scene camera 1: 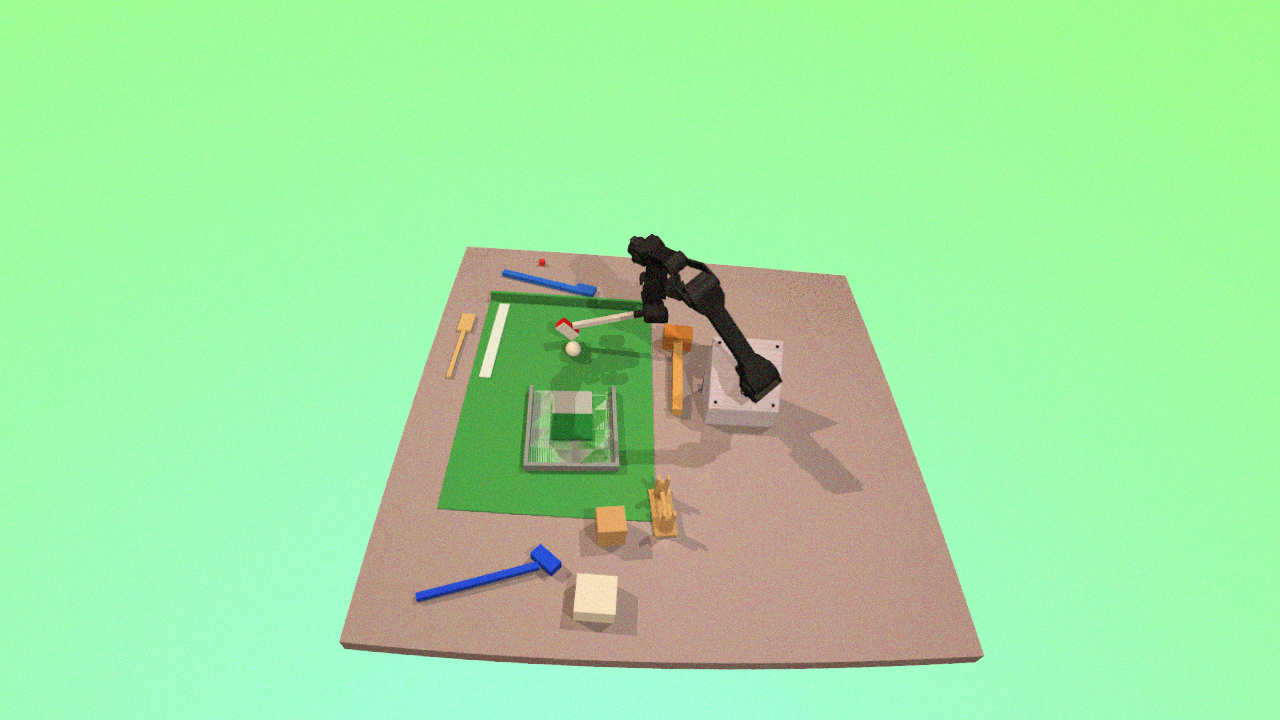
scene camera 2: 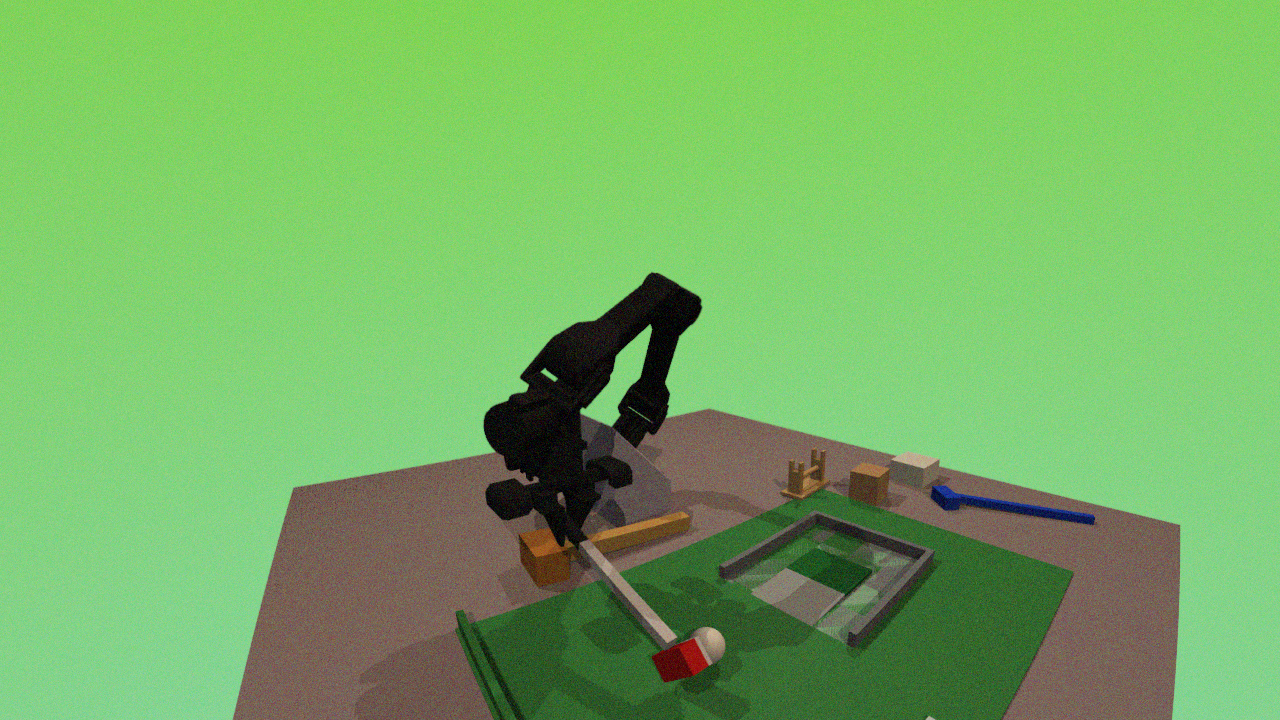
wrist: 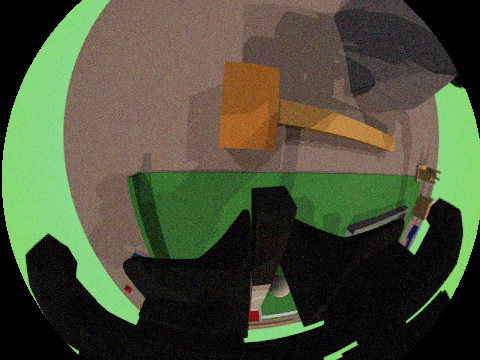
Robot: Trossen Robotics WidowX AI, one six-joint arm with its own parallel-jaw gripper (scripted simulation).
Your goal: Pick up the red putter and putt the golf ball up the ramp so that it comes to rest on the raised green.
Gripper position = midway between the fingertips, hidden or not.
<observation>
My gripper (scene camera 2: pixel 566 543) carries a red putter. Also in view: a white golf ball (scene camera 2: pixel 713 642), a blue putter (scene camera 2: pixel 946 498) and an orange mallet (scene camera 2: pixel 546 562).
The blue putter also shows in scene camera 1 (scene camera 1: pixel 540 555). The orange mallet also shows in scene camera 1 (scene camera 1: pixel 677 338) and in the wrist view (wrist: pixel 251 111). My gripper also shows in scene camera 1 (scene camera 1: pixel 650 320) and in the wrist view (wrist: pixel 257 214).
</observation>
